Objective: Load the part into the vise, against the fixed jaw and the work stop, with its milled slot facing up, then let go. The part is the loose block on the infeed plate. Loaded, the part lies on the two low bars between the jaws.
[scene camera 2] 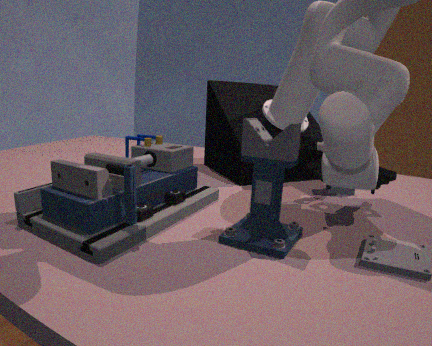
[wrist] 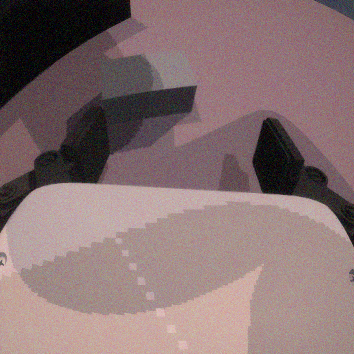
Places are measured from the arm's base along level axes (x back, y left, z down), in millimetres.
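Pixels of known places: gripper, fingertip midpoint: (scene camera 2: 351, 184) (wrist: 182, 133); arm's base, link origin: (scene camera 2: 285, 116).
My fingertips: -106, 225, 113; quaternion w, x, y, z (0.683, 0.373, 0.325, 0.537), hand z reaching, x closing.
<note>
For each thing: its top centre in the pictures, then the offset to it from my fingertips, as dx, dy, dz. "pt": a spot on its surface instead.
- grey block, top centre: (wrist: 145, 70) (scene camera 2: 341, 178) +40, -36, +2
- vise, top centre: (scene camera 2: 124, 151) -357, -251, -67
- blue post, top centre: (scene camera 2: 129, 166) -409, -164, -66
- notched grey head, surface spot: (scene camera 2: 270, 145) pt -299, -29, -100
- flat grey plate, top centre: (scene camera 2: 396, 252) -219, +138, +24
A grey block (wrist: 150, 80) (scene camera 2: 334, 191), seemingly the part, lies low beyond the fingers in the wrist view, nearer the left finger; the arm partly hides it in scene camera 2. Its milled slot cannot be made out. My gripper (wrist: 182, 133) is open and empty, short of the block in the wrist view; in scene camera 2 its fingertips are hidden. The vise (scene camera 2: 82, 212) stands at the left, with a two-holed front jaw (scene camera 2: 80, 180) and another jaw (scene camera 2: 107, 162) behind it. A blue post (scene camera 2: 131, 192) stands at its side. The low bars are hidden.
A blue stand (scene camera 2: 268, 200) with a notched grey head (scene camera 2: 270, 145) stands between the vise and the arm. A large black box (scene camera 2: 225, 135) stands behind it. A flat grey plate (scene camera 2: 395, 257) with small studs lies at the right front. Shadows cross the table.
</note>
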